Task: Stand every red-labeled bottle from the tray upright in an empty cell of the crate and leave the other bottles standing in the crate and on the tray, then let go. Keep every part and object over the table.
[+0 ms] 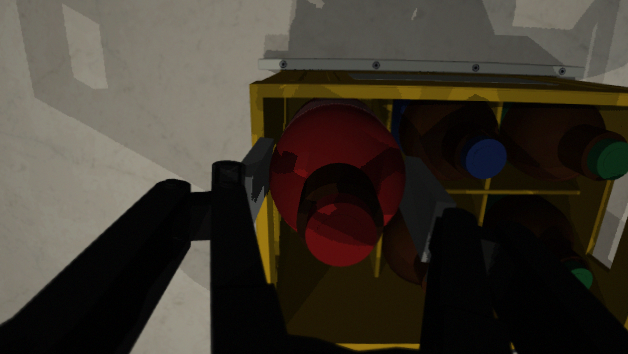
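Note:
A bottle with a red cap and red shoulder is held upright between the fingers of my gripper, which is shut on it. It is over the far-left cell of the yellow crate; how deep its base reaches is hidden. A blue-capped brown bottle stands in the far middle cell, and a green-capped one in the far right cell. Another green-capped bottle stands in the near row at the right, partly behind my right finger. A brown bottle in the near middle is mostly hidden by that finger. The near-left cell shows no bottle. The tray does not show.
A pale grey strip with screws runs along the crate's far side. Thin yellow dividers separate the cells. My left finger is close to the crate's left wall; my right finger is beside the blue-capped bottle. A pale tabletop extends left of the crate.

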